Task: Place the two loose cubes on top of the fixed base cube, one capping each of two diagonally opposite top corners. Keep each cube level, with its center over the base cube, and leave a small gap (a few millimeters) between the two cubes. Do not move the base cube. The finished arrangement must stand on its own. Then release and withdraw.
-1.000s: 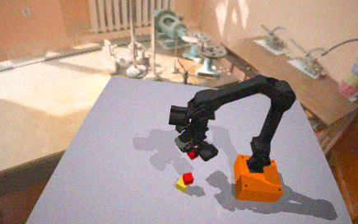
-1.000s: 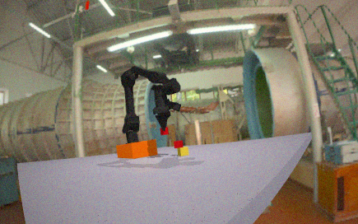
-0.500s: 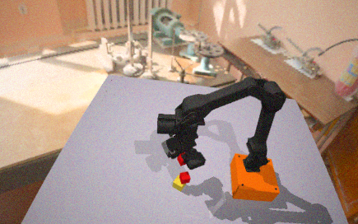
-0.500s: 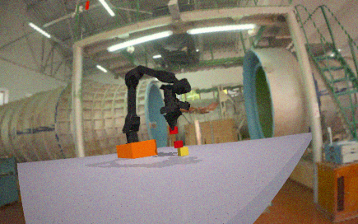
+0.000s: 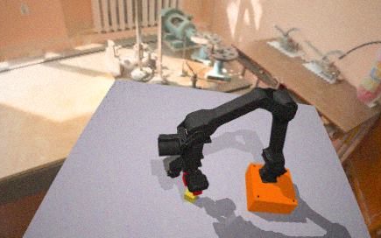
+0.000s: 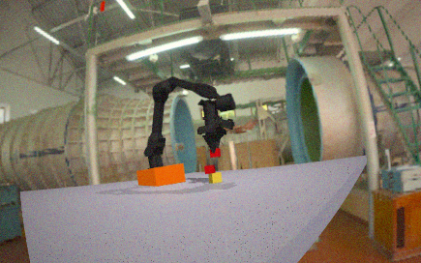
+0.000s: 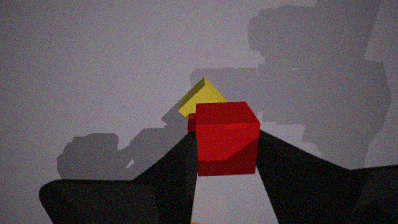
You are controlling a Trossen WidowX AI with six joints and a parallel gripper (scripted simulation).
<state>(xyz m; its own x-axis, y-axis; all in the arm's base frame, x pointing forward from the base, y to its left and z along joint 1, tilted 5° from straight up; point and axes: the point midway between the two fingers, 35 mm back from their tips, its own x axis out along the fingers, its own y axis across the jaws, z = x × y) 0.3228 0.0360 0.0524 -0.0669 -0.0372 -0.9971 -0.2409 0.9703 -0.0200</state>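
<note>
Now: gripper tip 100 mm above the yellow base cube, 20 mm past it and 10 mm to the right of it.
</note>
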